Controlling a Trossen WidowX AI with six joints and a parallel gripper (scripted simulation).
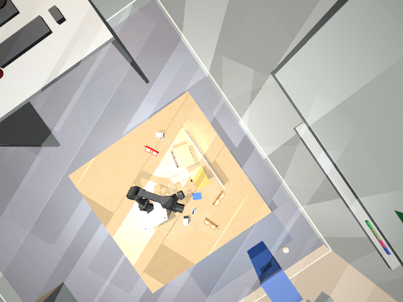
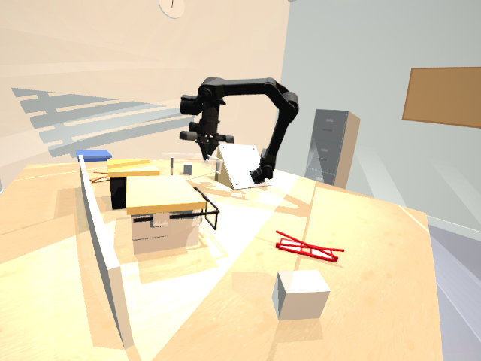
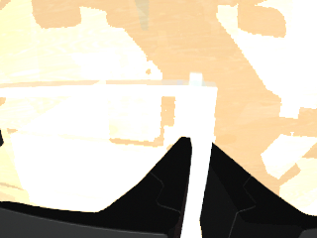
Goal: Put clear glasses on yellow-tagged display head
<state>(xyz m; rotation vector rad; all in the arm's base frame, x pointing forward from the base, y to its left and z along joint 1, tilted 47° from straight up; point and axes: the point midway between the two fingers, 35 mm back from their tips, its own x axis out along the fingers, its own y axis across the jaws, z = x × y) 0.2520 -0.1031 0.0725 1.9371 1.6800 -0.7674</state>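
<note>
Right now the blue block is 130 mm to the right of my gripper tip, 120 mm ahead of it and 100 mm below it. Round my gripper tip: low white wall 370 mm ahead, 110 mm to the left, 50 mm below.
</note>
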